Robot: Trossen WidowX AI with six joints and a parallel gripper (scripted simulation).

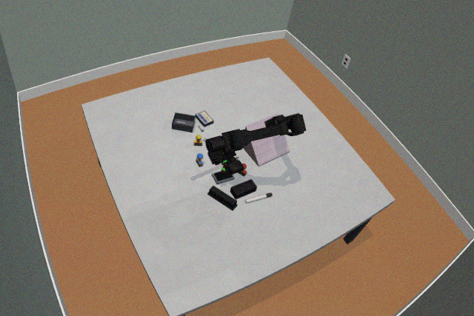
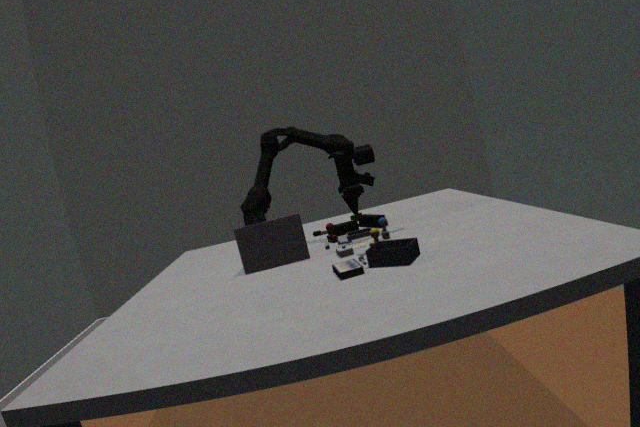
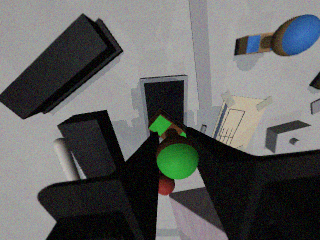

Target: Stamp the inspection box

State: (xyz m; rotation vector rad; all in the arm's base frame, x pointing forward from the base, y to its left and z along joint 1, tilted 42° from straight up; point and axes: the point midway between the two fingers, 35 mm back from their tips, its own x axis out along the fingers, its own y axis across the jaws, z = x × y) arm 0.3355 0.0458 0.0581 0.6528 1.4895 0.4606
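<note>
The dark ink pad lies 7 cm below my gripper tip. Also, from my gripper tip: grey ruler (8 cm below, 6 cm to the right, 6 cm ahead); green stamp (right at my gripper tip); red stamp (9 cm behind, 6 cm below, 3 cm to the left).
</note>
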